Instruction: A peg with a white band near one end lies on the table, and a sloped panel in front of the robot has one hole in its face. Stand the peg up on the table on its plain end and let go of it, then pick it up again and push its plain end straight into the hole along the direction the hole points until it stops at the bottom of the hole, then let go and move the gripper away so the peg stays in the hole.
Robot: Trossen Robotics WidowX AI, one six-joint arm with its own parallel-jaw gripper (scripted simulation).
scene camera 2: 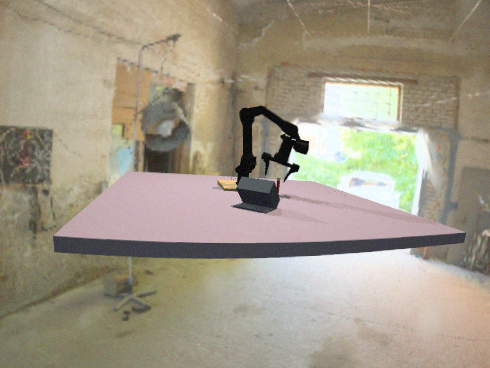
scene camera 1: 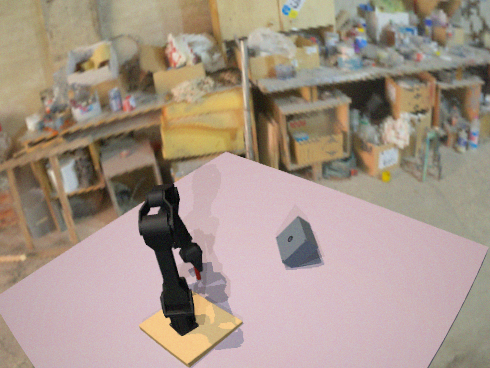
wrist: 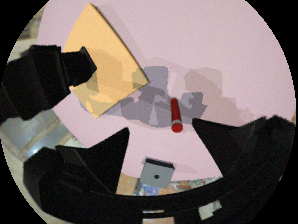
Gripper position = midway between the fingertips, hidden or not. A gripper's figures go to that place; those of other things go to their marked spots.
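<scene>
The gripper (scene camera 1: 197,265) is 136 cm from the lens, while a sloped panel (scene camera 1: 303,245) sits 137 cm from the lens.
</scene>
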